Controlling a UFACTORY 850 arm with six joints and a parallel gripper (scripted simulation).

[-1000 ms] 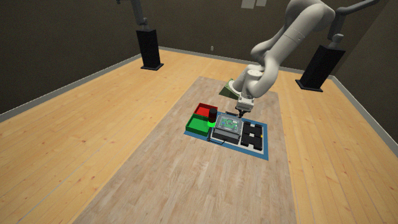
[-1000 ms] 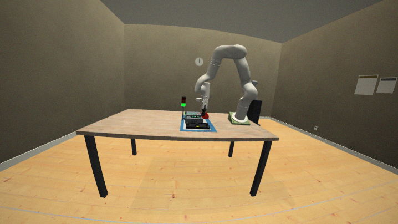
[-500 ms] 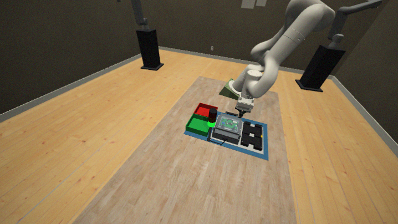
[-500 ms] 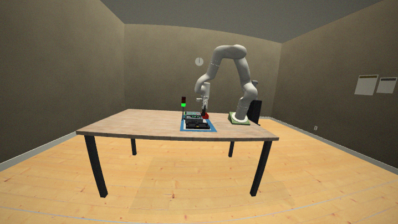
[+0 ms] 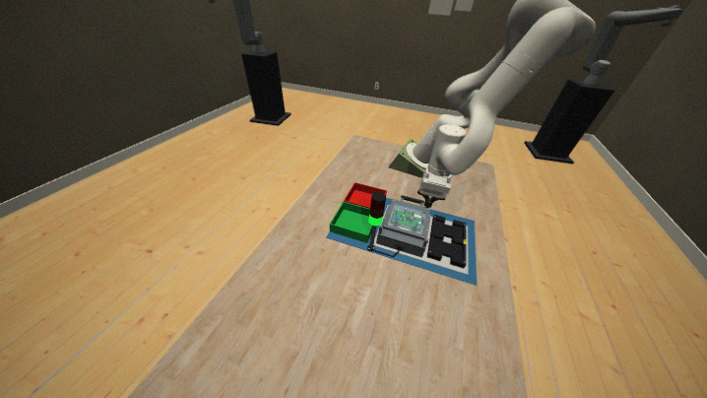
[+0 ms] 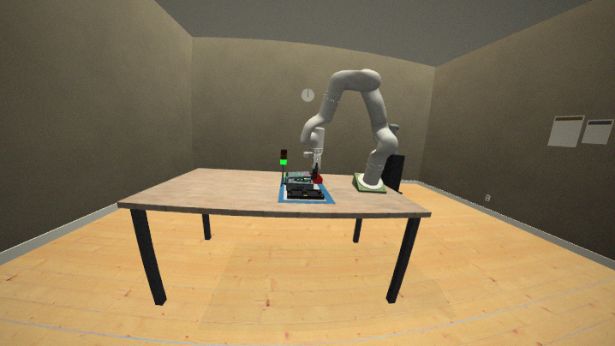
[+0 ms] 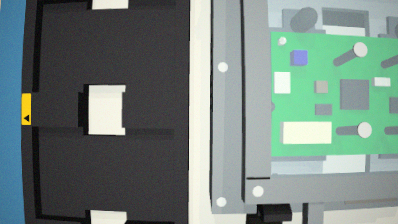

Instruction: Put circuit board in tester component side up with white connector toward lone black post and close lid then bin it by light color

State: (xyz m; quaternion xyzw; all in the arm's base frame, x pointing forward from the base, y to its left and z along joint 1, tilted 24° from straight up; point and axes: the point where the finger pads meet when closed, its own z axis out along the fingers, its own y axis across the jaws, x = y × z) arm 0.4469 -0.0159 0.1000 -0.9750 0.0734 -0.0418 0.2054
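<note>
The small black part lies 2 cm ahead of my hand, 1 cm to the right of it and 2 cm below it. Also, from my hand: tester lid 7 cm ahead, 7 cm to the right, 1 cm below; then green circuit board 7 cm ahead, 7 cm to the right, 3 cm below; then red bin 6 cm behind, 26 cm to the right, 9 cm below.
</note>
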